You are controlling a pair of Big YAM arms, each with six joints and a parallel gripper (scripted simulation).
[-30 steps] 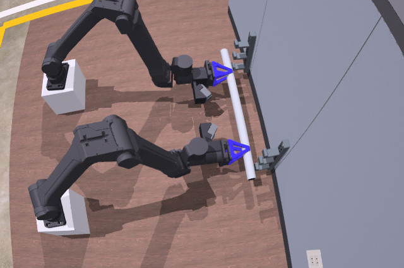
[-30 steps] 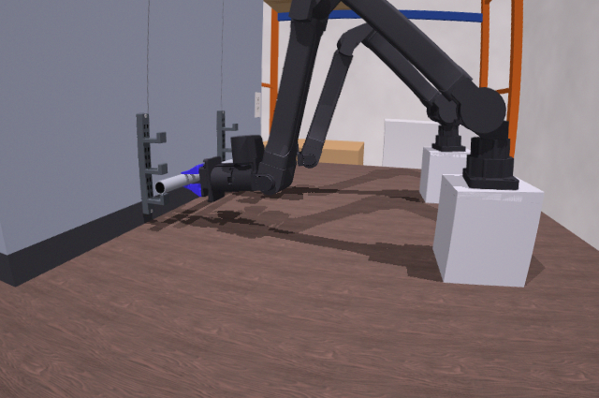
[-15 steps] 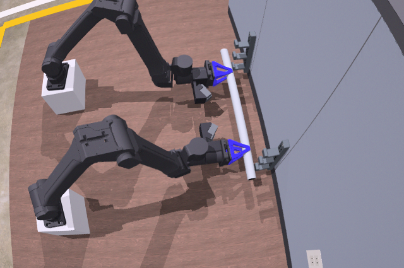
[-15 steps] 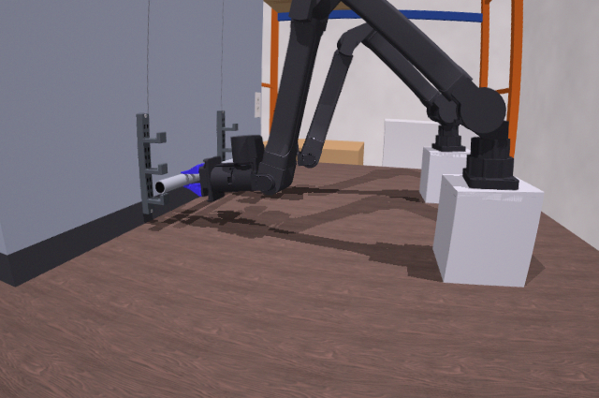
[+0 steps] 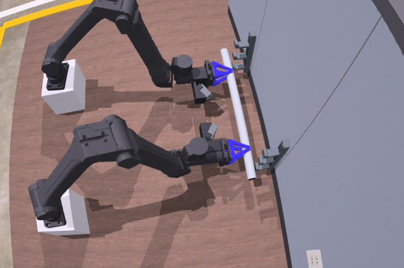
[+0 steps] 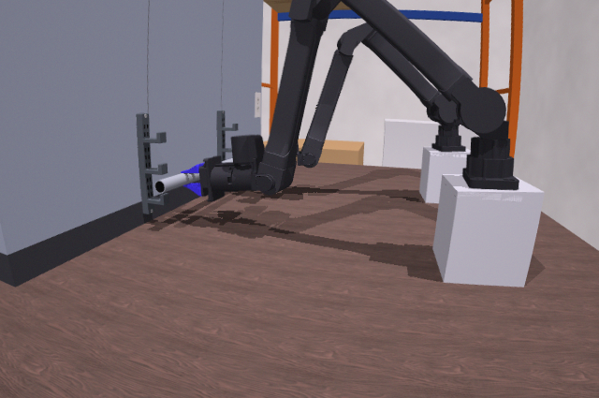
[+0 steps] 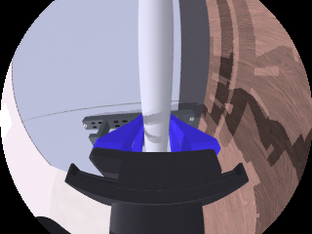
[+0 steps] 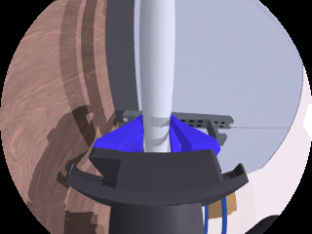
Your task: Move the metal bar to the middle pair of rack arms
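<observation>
Now: left hand 1 cm short of the metal bar and 15 cm to the left of it. Round my left hand: grey wall panel 25 cm ahead, 17 cm to the right, 34 cm above.
Right now the metal bar is 10 mm behind my right hand and 150 mm to the left of it. Also, from my right hand: grey wall panel: 240 mm ahead, 130 mm to the left, 340 mm above.
</observation>
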